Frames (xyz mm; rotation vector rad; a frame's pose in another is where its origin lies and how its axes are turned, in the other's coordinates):
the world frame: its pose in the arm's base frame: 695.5 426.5 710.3 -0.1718 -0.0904 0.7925
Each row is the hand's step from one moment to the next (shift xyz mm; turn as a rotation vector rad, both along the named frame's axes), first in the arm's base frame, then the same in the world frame.
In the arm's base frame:
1: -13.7 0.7 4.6 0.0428 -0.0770 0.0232
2: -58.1 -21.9 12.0 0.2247 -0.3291 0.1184
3: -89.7 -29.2 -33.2 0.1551 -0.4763 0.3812
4: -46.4 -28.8 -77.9 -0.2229 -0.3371 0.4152
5: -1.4 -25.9 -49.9 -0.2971 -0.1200 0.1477
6: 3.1 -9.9 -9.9 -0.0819 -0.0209 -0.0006
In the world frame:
1: -9.0 9.2 6.6 -0.0247 -0.0874 0.0074
2: -56.1 23.3 17.6 -0.0762 -0.4063 0.0444
3: -84.1 48.9 -23.1 -0.2258 -0.5082 0.2950
4: -54.3 27.2 -73.2 -0.3900 -0.1540 0.3999
5: -20.3 -7.5 -51.9 -0.2911 0.0977 0.1738
6: -5.1 -7.1 -11.4 -0.0722 0.0430 0.0088

